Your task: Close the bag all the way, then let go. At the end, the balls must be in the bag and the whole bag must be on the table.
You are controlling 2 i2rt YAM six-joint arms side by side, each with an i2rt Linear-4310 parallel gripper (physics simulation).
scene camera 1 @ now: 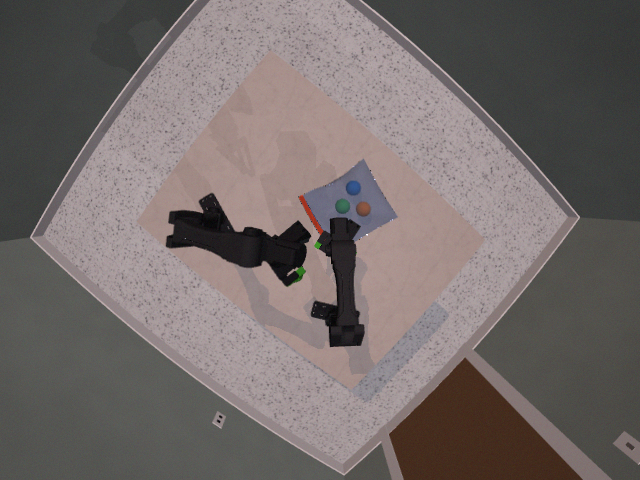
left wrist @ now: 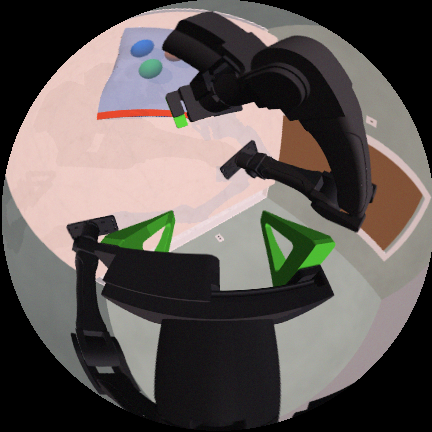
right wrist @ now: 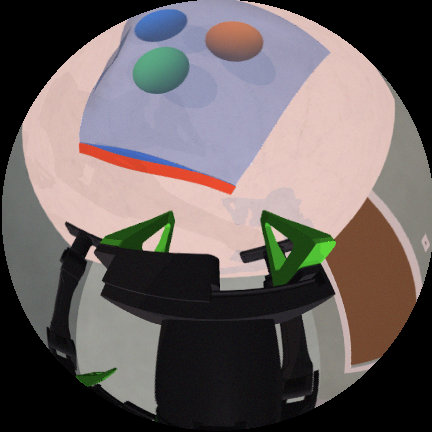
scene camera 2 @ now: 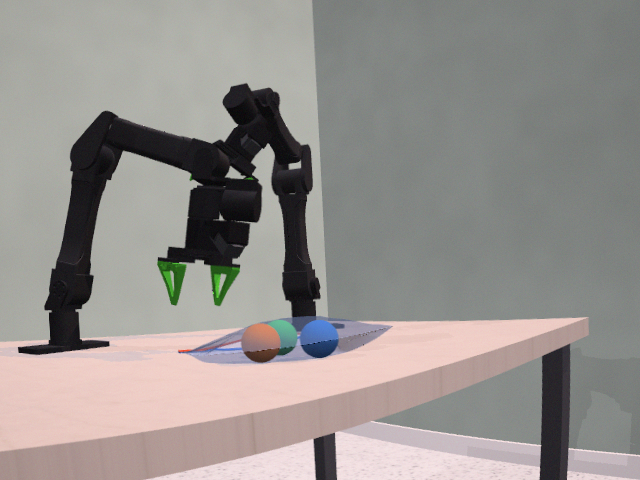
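Note:
The translucent blue bag (scene camera 1: 325, 198) (scene camera 2: 361, 330) (left wrist: 130, 95) (right wrist: 225, 125) lies on the table. A green ball (scene camera 1: 342, 206) (scene camera 2: 285, 333) (left wrist: 150, 69) (right wrist: 161, 70), an orange ball (scene camera 1: 363, 209) (scene camera 2: 261, 343) (right wrist: 234, 41) and a blue ball (scene camera 1: 353, 187) (scene camera 2: 319, 338) (left wrist: 142, 48) (right wrist: 161, 25) are inside. At its mouth, the red strip (scene camera 1: 310, 214) (left wrist: 135, 113) (right wrist: 160, 170) stands slightly apart from the blue strip (right wrist: 135, 154) at mid-length. My right gripper (scene camera 2: 196, 302) (right wrist: 217, 214) is open and empty, pointing down above the table near the mouth. My left gripper (left wrist: 217, 215) is open and empty, higher, away from the bag.
The right arm (scene camera 1: 345, 273) (scene camera 2: 149, 139) passes over one corner of the bag in scene camera 1 and hides most of the left gripper in scene camera 2. The two forearms are close together. The table (scene camera 1: 423, 232) (scene camera 2: 129, 397) extends around the bag.

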